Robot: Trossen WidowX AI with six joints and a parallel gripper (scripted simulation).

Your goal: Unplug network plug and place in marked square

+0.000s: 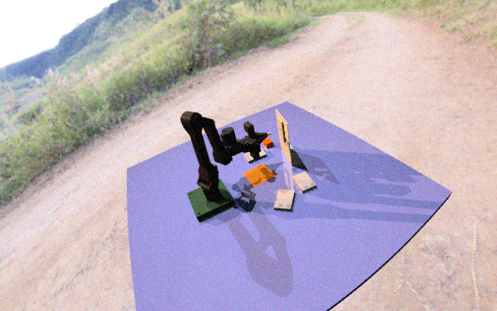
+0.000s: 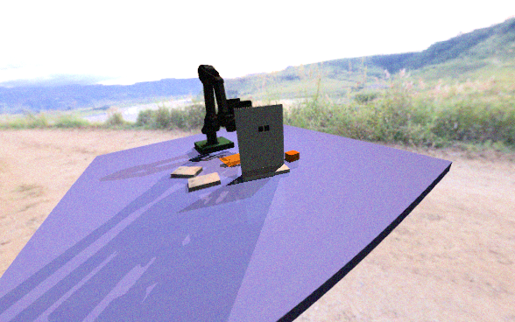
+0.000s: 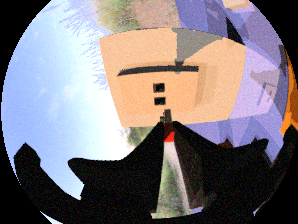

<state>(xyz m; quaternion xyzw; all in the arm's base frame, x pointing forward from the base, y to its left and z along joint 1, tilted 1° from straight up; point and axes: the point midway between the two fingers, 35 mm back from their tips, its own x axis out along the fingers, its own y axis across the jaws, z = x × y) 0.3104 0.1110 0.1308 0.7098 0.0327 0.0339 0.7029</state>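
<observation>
My gripper tip is now 16 cm above the orange marked square, 10 cm past it and 7 cm to the left of it. Round my gripper tip: plug: right at my gripper tip; then orange block: 14 cm to the left, 14 cm below, 4 cm ahead; then tan panel: 9 cm ahead, 5 cm below, 1 cm to the right.
</observation>
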